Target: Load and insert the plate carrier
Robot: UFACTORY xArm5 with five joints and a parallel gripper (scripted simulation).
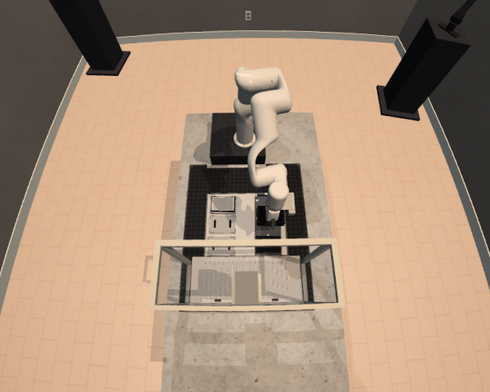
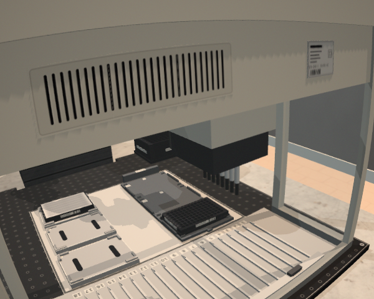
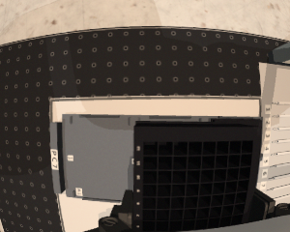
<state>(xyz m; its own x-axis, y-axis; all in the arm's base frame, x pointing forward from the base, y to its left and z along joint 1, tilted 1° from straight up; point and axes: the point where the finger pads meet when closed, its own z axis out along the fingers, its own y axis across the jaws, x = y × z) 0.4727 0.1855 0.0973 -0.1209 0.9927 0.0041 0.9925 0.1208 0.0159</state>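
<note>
My hand is 10 mm past the plate carrier and 150 mm above it. Round my hand: plate: 100 mm ahead, 10 mm to the left, 150 mm below.
</note>
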